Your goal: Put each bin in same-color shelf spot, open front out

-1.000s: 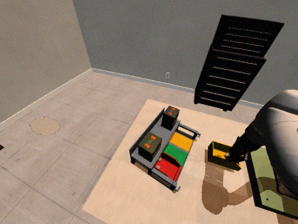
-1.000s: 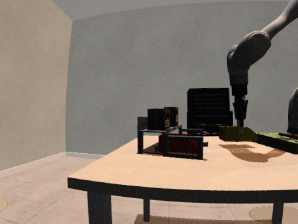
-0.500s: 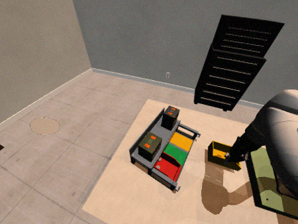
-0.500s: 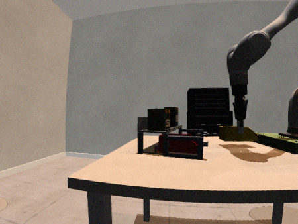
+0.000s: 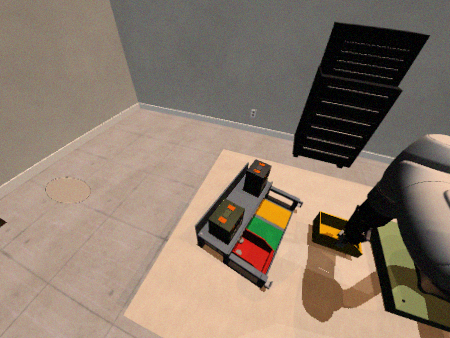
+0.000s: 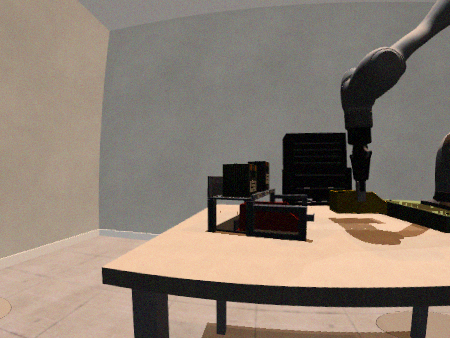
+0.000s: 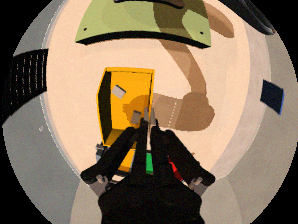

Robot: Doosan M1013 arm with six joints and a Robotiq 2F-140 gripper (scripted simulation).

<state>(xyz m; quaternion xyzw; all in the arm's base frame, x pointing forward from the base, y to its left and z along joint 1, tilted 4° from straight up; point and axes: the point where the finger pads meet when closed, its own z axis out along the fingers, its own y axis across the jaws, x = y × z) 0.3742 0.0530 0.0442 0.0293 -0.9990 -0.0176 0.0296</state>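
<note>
Now: hand 50 mm to the left of the yellow bin and 40 mm above it. Also, from my hand: dark box: 360 mm ahead, 90 mm to the right, 50 mm above; then red bin: 300 mm ahead, 150 mm to the left, 70 mm below.
</note>
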